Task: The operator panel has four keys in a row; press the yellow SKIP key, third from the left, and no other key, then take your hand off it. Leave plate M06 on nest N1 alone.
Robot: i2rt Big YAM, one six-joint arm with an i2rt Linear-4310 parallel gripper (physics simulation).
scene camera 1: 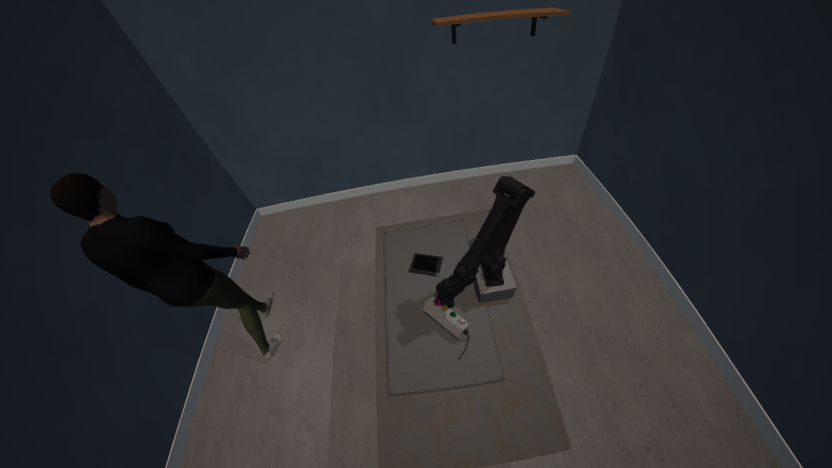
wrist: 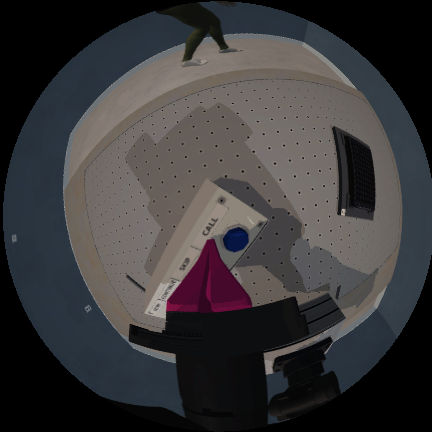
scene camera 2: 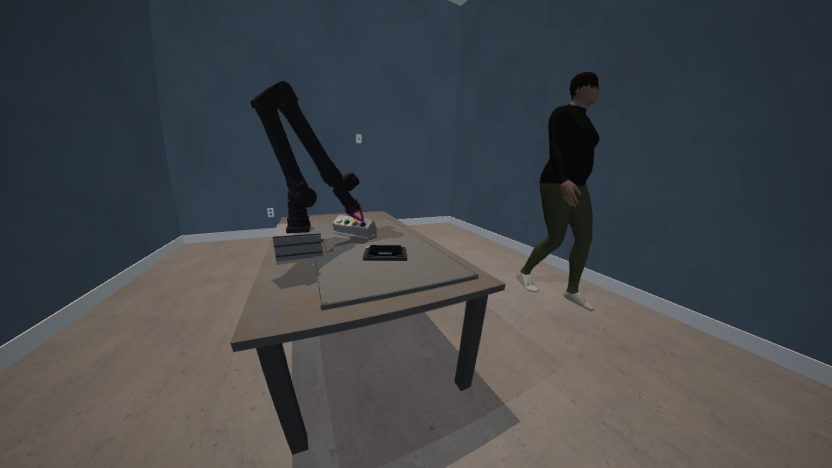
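Pixels of known places: gripper, fingertip midpoint: [scene camera 1: 436, 305] [wrist: 211, 242] [scene camera 2: 362, 221]; arm's base at its link origin: [scene camera 1: 492, 275] [wrist: 300, 355] [scene camera 2: 299, 228].
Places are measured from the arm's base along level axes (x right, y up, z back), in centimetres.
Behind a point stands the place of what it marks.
The operator panel [scene camera 1: 443, 321] @[x -19.9, y -2.8, z -25.8 cm] [scene camera 2: 353, 230] @[x -12.9, y -5.9, z -23.8 cm] [wrist: 250, 212] @[x -7.9, y -2.6, z -30.4 cm] is a pale box with white, green [scene camera 1: 453, 313] @[x -16.7, y -1.9, z -20.9 cm] [scene camera 2: 347, 221] @[x -16.6, y -2.0, z -21.3 cm], yellow and blue keys. The yellow SKIP key [scene camera 1: 445, 307] @[x -13.5, y -1.9, z -24.3 cm] [scene camera 2: 354, 222] @[x -13.3, y -2.0, z -24.4 cm] is hidden behind the fingers in the wrist view, where the SKIP label shows. The blue CALL key [scene camera 2: 363, 224] @[x -9.2, y -2.2, z -28.2 cm] [wrist: 236, 239] @[x -9.7, y -1.8, z -28.2 cm] is uncovered in the wrist view. My gripper [scene camera 1: 437, 302] @[x -12.1, y -1.3, z -28.4 cm] [scene camera 2: 361, 219] @[x -12.1, y -1.3, z -28.4 cm] [wrist: 211, 242] @[x -12.1, y -1.3, z -28.4 cm] is shut and empty, magenta tips low over the SKIP and CALL end; contact cannot be told. The black plate M06 [scene camera 1: 426, 263] @[x 14.9, y -6.6, z -32.5 cm] [scene camera 2: 385, 249] @[x 16.4, y -6.3, z -32.7 cm] [wrist: 362, 172] @[x 14.6, y -6.2, z -33.1 cm] sits on nest N1 [scene camera 2: 367, 256] @[x 18.9, y -7.5, z -25.2 cm] [wrist: 342, 195] @[x 8.5, y -7.6, z -29.7 cm].
The panel's cable [scene camera 1: 465, 348] @[x -31.6, y -8.2, z -17.0 cm] trails from its white-key end. The arm stands on a layered grey block [scene camera 1: 495, 293] @[x -8.9, y -1.8, z -0.2 cm] [scene camera 2: 297, 245] @[x 8.6, y -4.5, z 0.2 cm] beside the perforated board [scene camera 1: 442, 372] @[x -41.3, y -8.8, z -28.0 cm] [scene camera 2: 401, 279] @[x 37.4, y -8.8, z -32.6 cm] [wrist: 190, 95] @[x -12.8, y -8.8, z -53.5 cm]. A person [scene camera 1: 139, 256] [scene camera 2: 573, 145] [wrist: 200, 27] is beyond the table's long side.
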